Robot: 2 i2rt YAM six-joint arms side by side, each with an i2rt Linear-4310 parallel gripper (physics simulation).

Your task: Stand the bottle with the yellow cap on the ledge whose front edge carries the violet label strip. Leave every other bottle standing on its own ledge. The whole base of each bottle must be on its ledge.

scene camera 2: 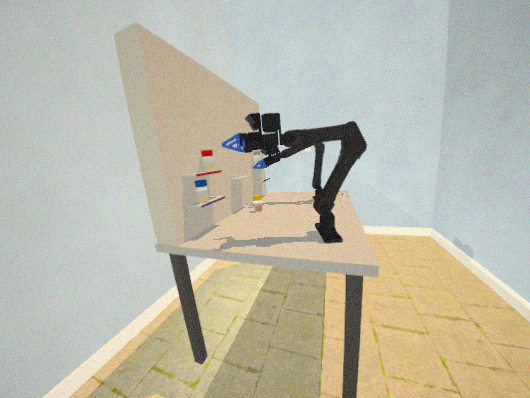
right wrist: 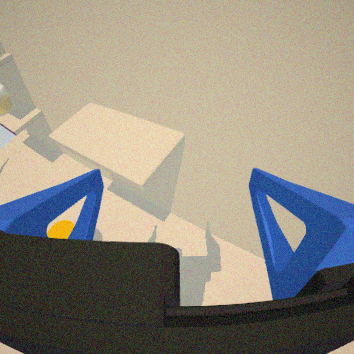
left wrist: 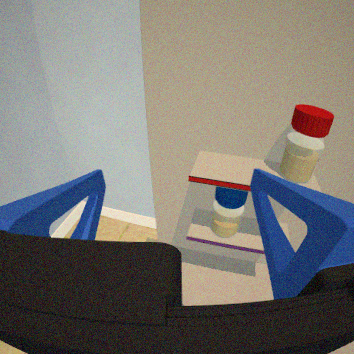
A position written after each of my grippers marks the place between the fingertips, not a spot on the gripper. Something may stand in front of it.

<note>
I see my left gripper [left wrist: 177, 177], my right gripper [right wrist: 175, 176] and a blue-capped bottle [left wrist: 227, 208].
</note>
